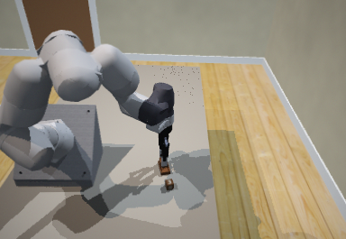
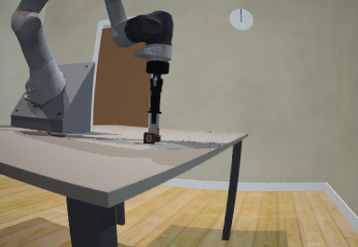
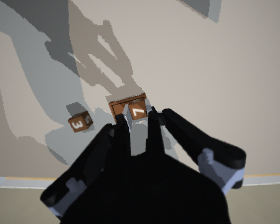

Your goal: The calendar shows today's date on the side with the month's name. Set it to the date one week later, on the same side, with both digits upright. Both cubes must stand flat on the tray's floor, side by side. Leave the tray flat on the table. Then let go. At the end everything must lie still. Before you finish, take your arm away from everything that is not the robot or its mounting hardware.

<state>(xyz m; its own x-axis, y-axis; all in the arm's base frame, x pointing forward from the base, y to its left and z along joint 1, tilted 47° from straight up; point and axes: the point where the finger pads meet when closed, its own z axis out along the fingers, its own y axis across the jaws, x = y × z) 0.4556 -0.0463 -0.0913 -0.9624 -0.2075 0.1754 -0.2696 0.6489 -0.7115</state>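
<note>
My hand is 20 mm to the left of the brown tray and 40 mm above it.
</note>
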